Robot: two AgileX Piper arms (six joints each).
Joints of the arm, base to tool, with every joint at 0 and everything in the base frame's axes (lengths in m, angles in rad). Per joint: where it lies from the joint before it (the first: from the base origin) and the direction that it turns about. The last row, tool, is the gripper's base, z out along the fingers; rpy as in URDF.
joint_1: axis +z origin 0 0 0.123
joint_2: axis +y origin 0 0 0
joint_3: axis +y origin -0.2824 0 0.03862
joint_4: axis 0.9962 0 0.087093 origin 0.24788 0 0.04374
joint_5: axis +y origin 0 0 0
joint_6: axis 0.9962 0 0.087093 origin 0.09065 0 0.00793
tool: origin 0 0 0 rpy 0 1.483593 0
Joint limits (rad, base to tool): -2.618..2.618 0..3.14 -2.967..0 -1.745..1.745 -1.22..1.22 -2.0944..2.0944
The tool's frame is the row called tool.
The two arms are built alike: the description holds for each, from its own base.
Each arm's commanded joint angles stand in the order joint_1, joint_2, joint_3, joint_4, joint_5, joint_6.
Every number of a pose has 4 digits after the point.
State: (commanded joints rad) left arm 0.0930 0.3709 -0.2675 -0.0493 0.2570 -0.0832; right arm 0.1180 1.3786 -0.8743 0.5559 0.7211 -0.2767
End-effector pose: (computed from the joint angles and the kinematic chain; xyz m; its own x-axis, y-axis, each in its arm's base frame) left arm 0.0892 0.0072 0.2548 -0.2555 -0.1549 -0.9543 -0.1152 0.9849 -0.1290; right arm 0.2584 0.0626 0.2518 -0.8991 0.0437 -0.4356 -0.1386 0.9154 0.3778
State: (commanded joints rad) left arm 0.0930 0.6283 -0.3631 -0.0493 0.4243 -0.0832; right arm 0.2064 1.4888 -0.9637 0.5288 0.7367 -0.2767
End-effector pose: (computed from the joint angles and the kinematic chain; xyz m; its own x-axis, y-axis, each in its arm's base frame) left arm 0.1196 0.0093 0.2460 -0.5494 -0.1796 -0.8161 -0.1476 0.9821 -0.1167; right arm 0.2779 0.0897 0.2448 -0.9107 -0.0644 -0.4079 -0.2249 0.9058 0.3591
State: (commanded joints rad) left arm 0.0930 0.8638 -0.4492 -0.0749 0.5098 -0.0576; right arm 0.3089 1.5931 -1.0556 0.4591 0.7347 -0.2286
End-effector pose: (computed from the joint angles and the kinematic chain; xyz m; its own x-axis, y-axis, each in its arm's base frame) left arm 0.1511 0.0108 0.2355 -0.7248 -0.1907 -0.6620 -0.1586 0.9813 -0.1091; right arm 0.2940 0.1222 0.2365 -0.9059 -0.1661 -0.3895 -0.3019 0.8984 0.3190
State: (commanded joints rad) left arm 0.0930 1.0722 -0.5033 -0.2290 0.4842 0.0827; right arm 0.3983 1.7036 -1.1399 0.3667 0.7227 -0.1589
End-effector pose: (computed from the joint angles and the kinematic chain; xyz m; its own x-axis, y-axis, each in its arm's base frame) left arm 0.1836 0.0075 0.2189 -0.8031 -0.1952 -0.5629 -0.1293 0.9794 -0.1552; right arm 0.3082 0.1531 0.2211 -0.8969 -0.2496 -0.3652 -0.3569 0.8960 0.2641
